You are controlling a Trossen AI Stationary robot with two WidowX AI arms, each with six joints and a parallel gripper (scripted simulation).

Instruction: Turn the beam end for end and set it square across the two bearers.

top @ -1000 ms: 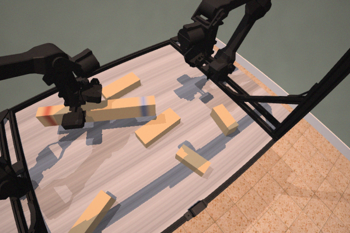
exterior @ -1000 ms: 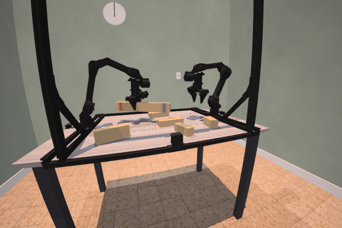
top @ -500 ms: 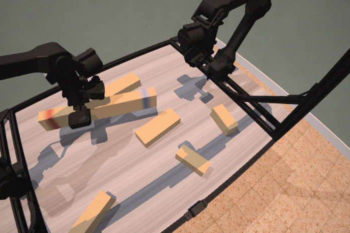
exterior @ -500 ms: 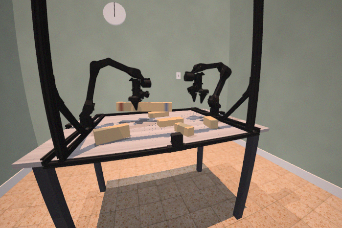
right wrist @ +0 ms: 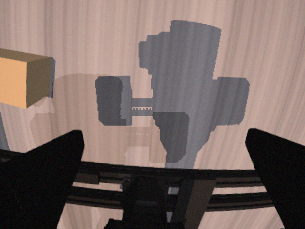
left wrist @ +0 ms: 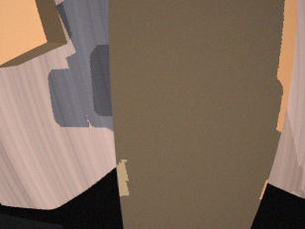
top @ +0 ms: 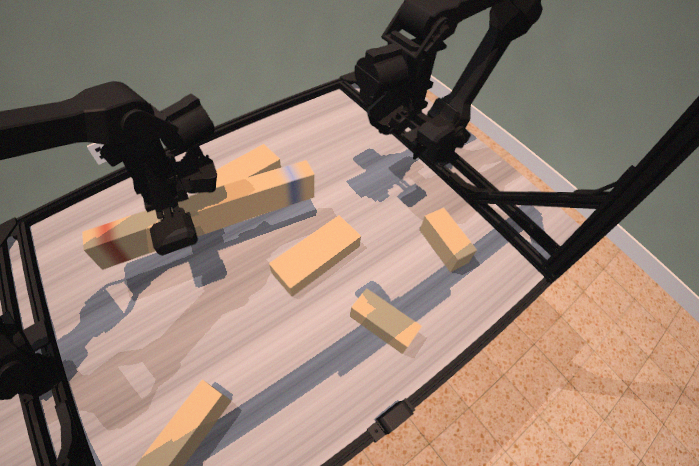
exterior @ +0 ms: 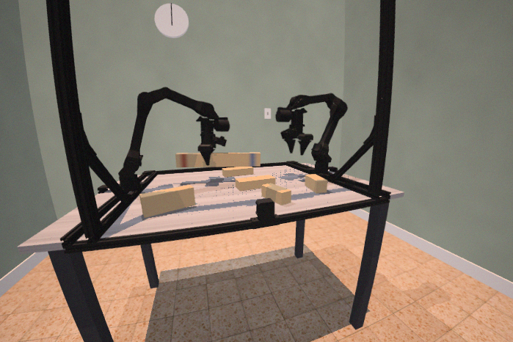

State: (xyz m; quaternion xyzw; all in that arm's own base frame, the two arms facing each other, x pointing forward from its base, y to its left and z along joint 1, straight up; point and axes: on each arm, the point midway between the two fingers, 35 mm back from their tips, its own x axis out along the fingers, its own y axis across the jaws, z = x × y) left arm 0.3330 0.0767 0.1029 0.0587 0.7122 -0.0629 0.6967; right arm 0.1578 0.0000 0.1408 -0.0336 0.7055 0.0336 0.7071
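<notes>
The beam lies 10 mm behind my left hand, 50 mm to the right of it and 10 mm below it.
</notes>
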